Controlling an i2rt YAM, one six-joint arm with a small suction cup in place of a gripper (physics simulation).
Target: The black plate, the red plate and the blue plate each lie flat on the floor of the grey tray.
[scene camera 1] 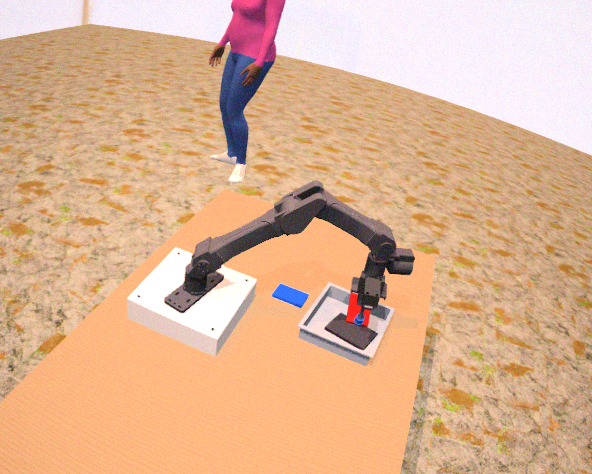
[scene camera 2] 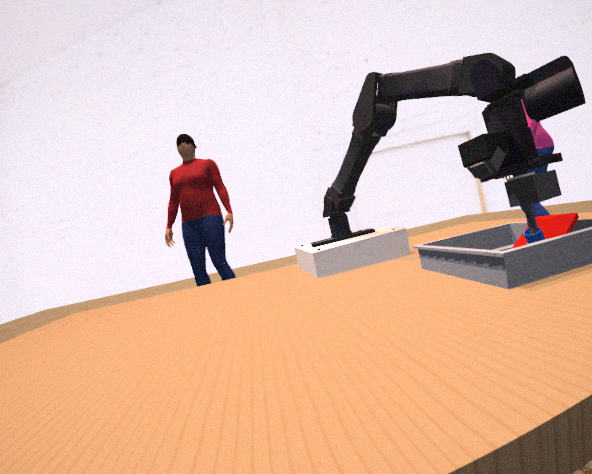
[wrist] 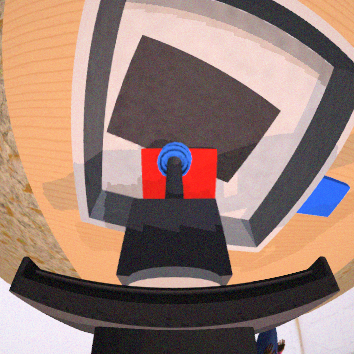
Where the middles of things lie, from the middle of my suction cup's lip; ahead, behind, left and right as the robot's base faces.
Labels:
My suction cup is 3 cm to the left of the black plate [scene camera 1: 360, 337] and 3 cm above it. Also, from my suction cup: grey tray [scene camera 2: 475, 256] (3 cm to the right, 3 cm behind, 1 cm below); red plate [scene camera 2: 554, 225] (4 cm to the left, 2 cm behind); blue plate [wrist: 323, 199] (23 cm behind, 3 cm below).

